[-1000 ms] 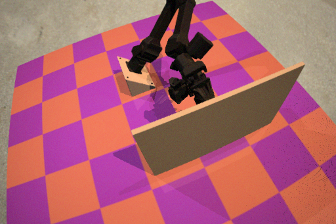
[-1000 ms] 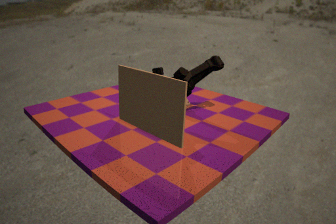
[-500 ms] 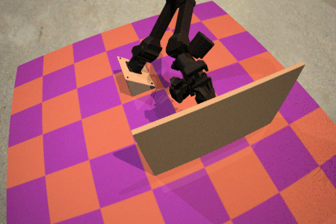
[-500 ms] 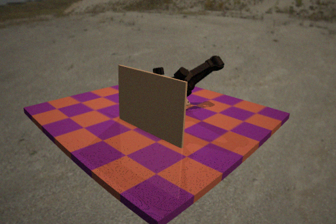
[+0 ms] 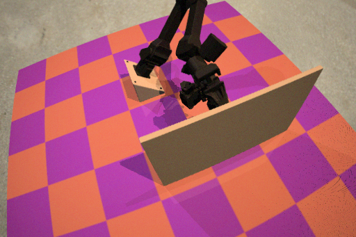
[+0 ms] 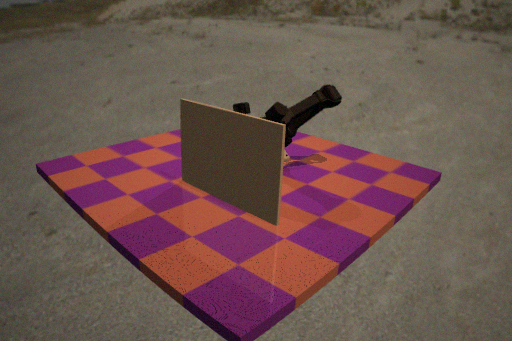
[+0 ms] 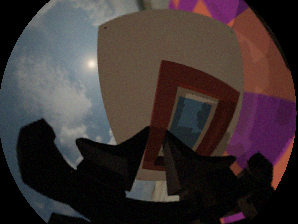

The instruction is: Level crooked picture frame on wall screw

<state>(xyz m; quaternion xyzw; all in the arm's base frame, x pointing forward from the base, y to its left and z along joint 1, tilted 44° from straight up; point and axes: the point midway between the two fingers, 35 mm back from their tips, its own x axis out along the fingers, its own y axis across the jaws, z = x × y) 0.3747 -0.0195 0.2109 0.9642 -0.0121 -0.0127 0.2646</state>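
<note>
Right now my gripper tip is 10 mm short of the picture frame, 20 mm to the right of it and 50 mm above it. The rest, counted from my gripper tip: wall panel: 20 mm ahead, 20 mm to the left, 70 mm below.
</note>
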